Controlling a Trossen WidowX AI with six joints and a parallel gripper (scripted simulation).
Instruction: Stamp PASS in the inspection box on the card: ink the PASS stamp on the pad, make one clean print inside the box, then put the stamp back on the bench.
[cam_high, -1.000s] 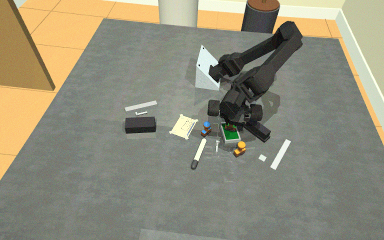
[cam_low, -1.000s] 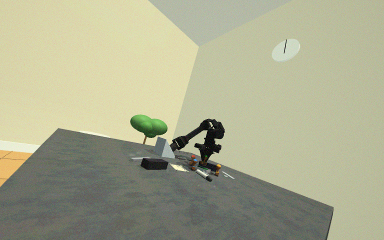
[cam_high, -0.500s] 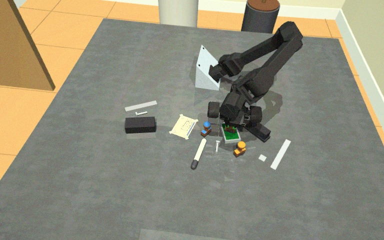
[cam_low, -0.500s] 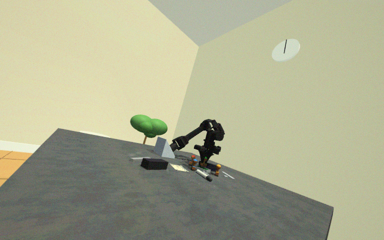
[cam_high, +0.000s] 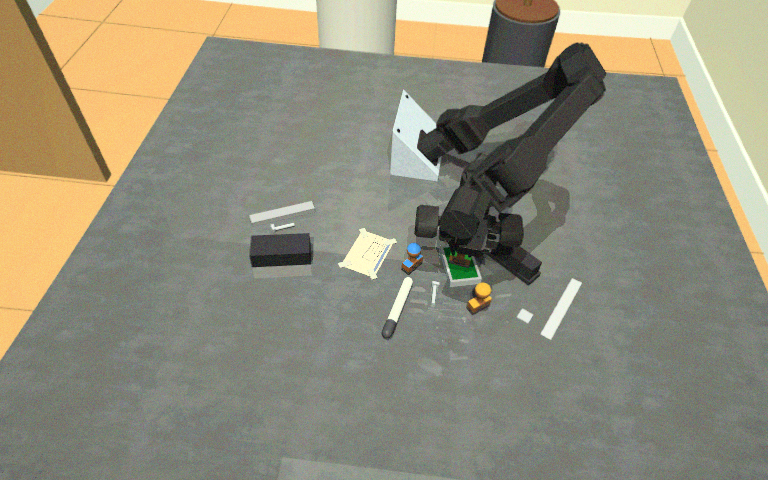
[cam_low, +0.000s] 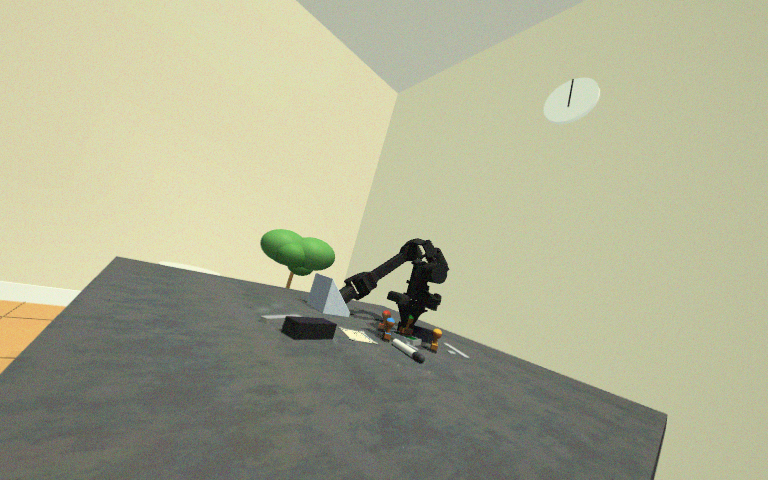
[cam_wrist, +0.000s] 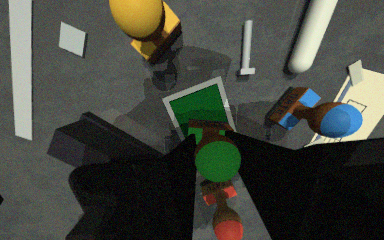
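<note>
Now: gripper tip right at the green-knobbed stamp. Also, from my gripper tip: red-knobbed stamp (90 mm behind, 20 mm to the right, 20 mm below); then blue-knobbed stamp (20 mm ahead, 90 mm to the right, 20 mm below); then green ink pad (30 mm below).
</note>
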